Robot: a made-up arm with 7 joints.
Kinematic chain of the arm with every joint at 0, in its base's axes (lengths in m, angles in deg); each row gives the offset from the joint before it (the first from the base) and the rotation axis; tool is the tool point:
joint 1: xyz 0 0 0.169 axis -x
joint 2: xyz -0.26 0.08 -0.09 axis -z
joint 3: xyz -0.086 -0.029 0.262 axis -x
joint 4: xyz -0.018 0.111 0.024 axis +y
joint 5: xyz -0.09 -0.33 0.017 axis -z
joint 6: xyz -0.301 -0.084 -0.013 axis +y
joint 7: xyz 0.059 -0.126 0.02 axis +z
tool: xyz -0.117 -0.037 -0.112
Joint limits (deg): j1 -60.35..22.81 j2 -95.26..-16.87 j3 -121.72..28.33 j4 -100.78..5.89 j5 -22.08..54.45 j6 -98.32..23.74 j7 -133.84..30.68
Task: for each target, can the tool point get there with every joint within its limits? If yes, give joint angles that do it. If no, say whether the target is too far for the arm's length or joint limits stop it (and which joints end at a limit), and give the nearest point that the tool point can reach.
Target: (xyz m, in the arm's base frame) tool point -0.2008 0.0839 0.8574
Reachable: no: joint limits stop it (at a limit: joint 2, joint 3, joint 4, joint 5, joint 7) | nearest point -0.3158 0.0751 0.7851 | short by 0.136 m
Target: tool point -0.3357 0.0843 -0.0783
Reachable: yes | joints -26.35 -78.82 -20.04 -77.74 43.23 14.33 -52.42
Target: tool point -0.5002 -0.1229 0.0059
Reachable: yes | joints -49.57 -68.56 -89.63 -41.80 33.70 -73.16 -108.42
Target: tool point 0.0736 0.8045 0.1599
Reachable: no: joint limits stop it (at a limit: joint 1, joint 2, joint 4, joint 6, joint 7) | nearest point 0.0052 0.4711 0.0608 | short by 0.354 m
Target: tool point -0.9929 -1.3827 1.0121
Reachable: no: too far | nearest point -0.5805 -0.6259 0.5507 | short by 0.978 m
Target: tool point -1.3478 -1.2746 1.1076
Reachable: no: too far | nearest point -0.6664 -0.5487 0.5731 | short by 1.130 m
